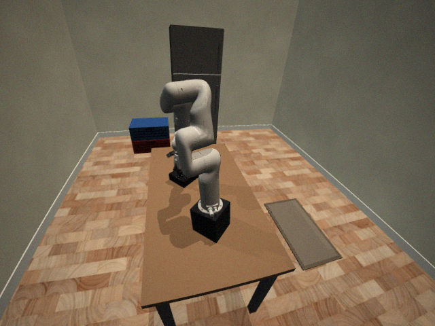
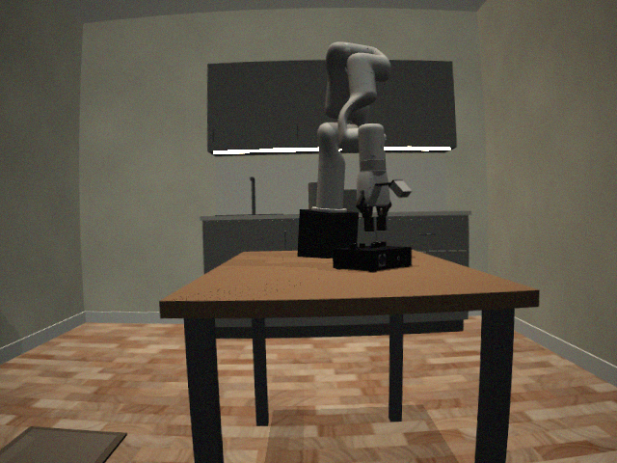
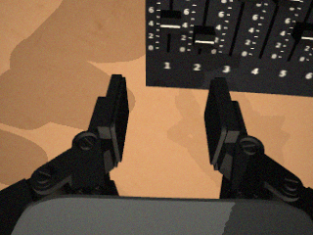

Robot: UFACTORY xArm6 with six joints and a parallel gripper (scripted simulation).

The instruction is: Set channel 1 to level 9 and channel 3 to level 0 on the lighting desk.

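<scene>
Right now my hand is 20 mm short of the fader cap, 20 mm to the right of it and 50 mm above it.
</scene>
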